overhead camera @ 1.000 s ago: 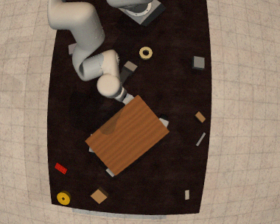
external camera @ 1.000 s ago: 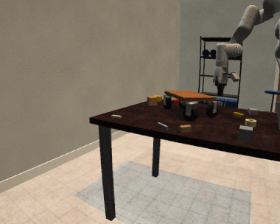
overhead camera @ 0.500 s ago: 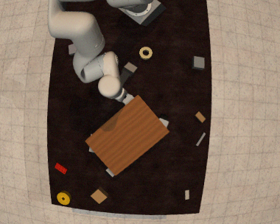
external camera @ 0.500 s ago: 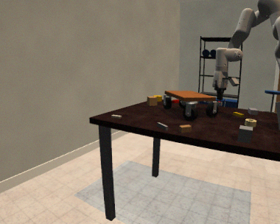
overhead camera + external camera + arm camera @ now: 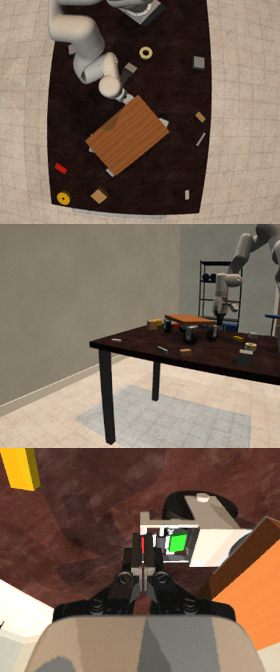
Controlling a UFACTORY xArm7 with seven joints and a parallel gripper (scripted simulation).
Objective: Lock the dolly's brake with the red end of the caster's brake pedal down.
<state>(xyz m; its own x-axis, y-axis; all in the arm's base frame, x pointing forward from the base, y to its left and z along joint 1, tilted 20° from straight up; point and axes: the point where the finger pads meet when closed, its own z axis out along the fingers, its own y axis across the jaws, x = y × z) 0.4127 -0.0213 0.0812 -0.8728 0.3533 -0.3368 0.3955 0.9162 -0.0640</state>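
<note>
The brake pedal lies 1 cm ahead of my hand, 1 cm to the left of it and 3 cm below it. The rest, counted from my hand: yellow bar (11 cm behind, 9 cm to the right, 10 cm below); grey cube (20 cm behind, 36 cm to the left, 8 cm below); grey bar (16 cm ahead, 42 cm to the left, 10 cm below).
</note>
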